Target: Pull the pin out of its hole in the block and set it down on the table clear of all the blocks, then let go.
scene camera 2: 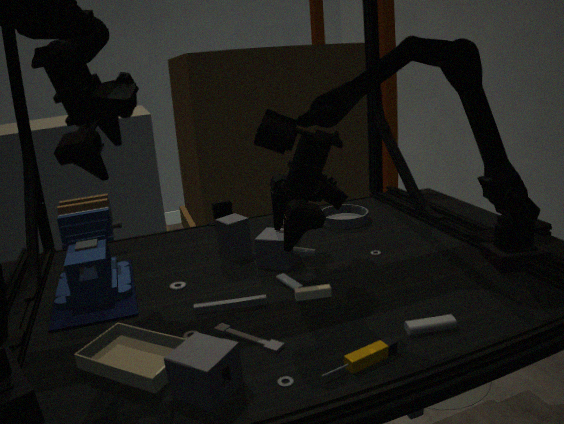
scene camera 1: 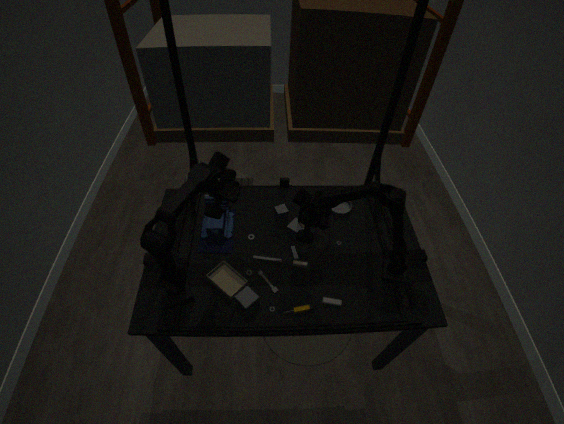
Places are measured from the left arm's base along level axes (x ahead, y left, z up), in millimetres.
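Pixels of known places: left gripper, between the fingertips: (scene camera 2: pixel 281 240) (scene camera 1: pixel 297 230); right gripper, between the fingertips: (scene camera 2: pixel 112 161) (scene camera 1: pixel 228 200); left arm's base, origin of its link: (scene camera 2: pixel 514 247) (scene camera 1: pixel 395 270); right arm's base, origin of its link: (scene camera 1: pixel 175 289).
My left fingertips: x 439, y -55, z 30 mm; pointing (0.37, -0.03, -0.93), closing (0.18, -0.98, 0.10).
Note:
For each thing: its top centre in the pictures, then the offset to it from my left fingertips.
- small grey block, centre of its top: (scene camera 2: pixel 276 233) (scene camera 1: pixel 297 225) dx +8, dy -27, dz +3 mm
- light pin, centre of its top: (scene camera 2: pixel 299 246) dx -33, dy -13, dz -20 mm
- taller grey block, centre of its top: (scene camera 2: pixel 231 218) (scene camera 1: pixel 281 208) dx +99, dy -80, dz +23 mm
- round white dish, centre of its top: (scene camera 2: pixel 343 211) (scene camera 1: pixel 340 204) dx -151, dy -246, dz -34 mm
- yellow screwdriver, centre of its top: (scene camera 2: pixel 359 354) (scene camera 1: pixel 298 308) dx -93, dy +328, dz -39 mm
- tray, centre of its top: (scene camera 2: pixel 133 347) (scene camera 1: pixel 226 278) dx +212, dy +291, dz -33 mm
- holed block, centre of its top: (scene camera 2: pixel 201 350) (scene camera 1: pixel 246 296) dx +101, dy +358, dz +3 mm
A small grey block (scene camera 1: pixel 294 224) (scene camera 2: pixel 266 237) stands at the back middle of the table. The light pin (scene camera 2: pixel 306 250) sticks out of its right side, low above the table; in scene camera 1 the gripper covers it. My left gripper (scene camera 1: pixel 304 235) (scene camera 2: pixel 283 240) is open and empty. Its fingers come down in front of the block, overlapping its right part in scene camera 2; whether they straddle the pin I cannot tell. My right gripper (scene camera 1: pixel 224 202) (scene camera 2: pixel 113 161) is open and empty, high above the blue fixture (scene camera 1: pixel 218 226) (scene camera 2: pixel 87 262).
A taller grey block (scene camera 1: pixel 281 208) (scene camera 2: pixel 233 239) stands left of the pin's block, a round white dish (scene camera 1: pixel 342 207) (scene camera 2: pixel 345 215) behind right. Nearer lie bars (scene camera 2: pixel 230 301) (scene camera 2: pixel 313 292), a yellow screwdriver (scene camera 1: pixel 301 309) (scene camera 2: pixel 366 356), a tray (scene camera 1: pixel 227 280) (scene camera 2: pixel 127 355) and a holed block (scene camera 1: pixel 246 297) (scene camera 2: pixel 202 352).

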